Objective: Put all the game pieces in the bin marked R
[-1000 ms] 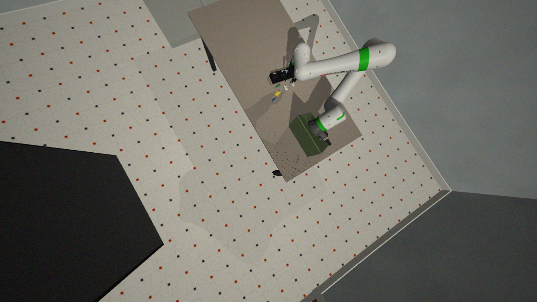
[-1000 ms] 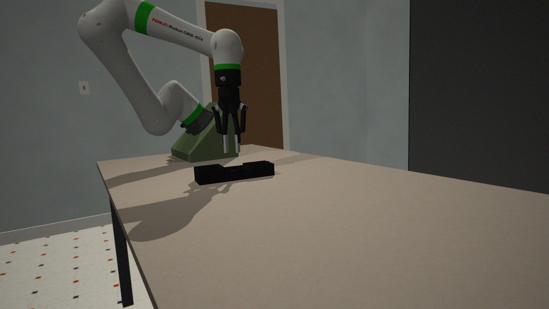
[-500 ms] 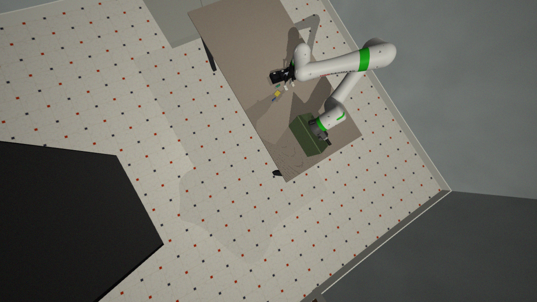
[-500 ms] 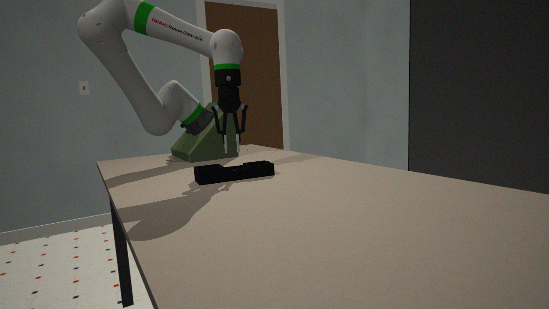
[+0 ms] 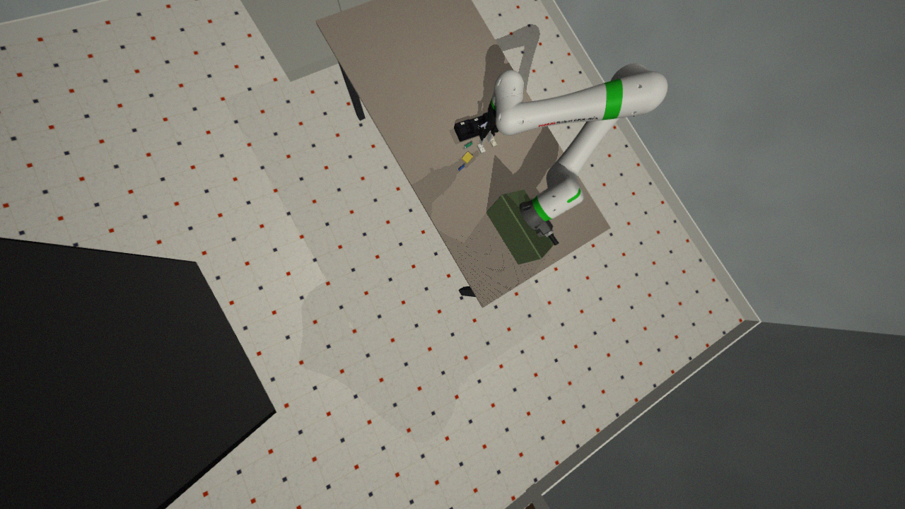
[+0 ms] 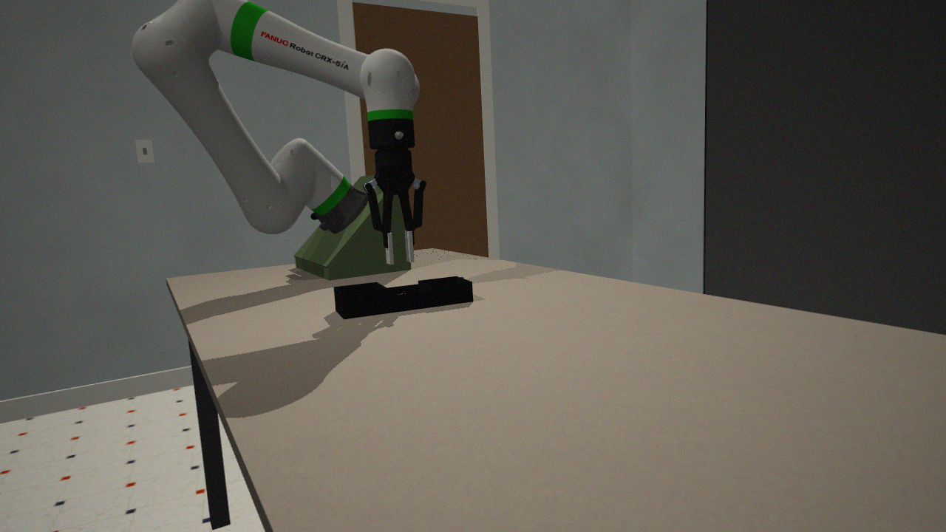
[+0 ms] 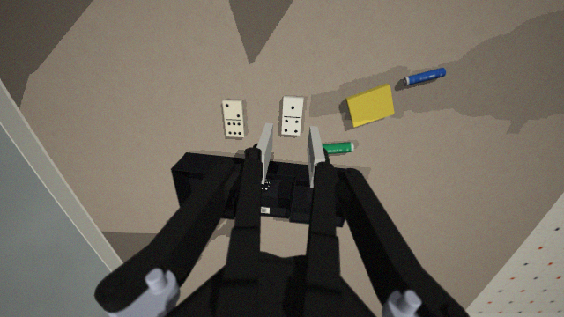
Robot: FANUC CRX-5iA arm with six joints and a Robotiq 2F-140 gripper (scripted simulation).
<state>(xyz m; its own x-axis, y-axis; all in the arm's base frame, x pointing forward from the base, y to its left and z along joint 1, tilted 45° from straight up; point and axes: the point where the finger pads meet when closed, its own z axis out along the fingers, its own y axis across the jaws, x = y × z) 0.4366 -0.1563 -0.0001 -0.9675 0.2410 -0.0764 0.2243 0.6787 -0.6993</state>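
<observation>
Now: the bin R 100 mm ahead of my hand, 80 mm below it and 60 mm to the right of it. Round my hand: green battery 90 mm below, 50 mm to the left, 50 mm ahead; then black die 100 mm ahead, 90 mm below, 60 mm to the right; then yellow block 100 mm to the left, 100 mm below.
</observation>
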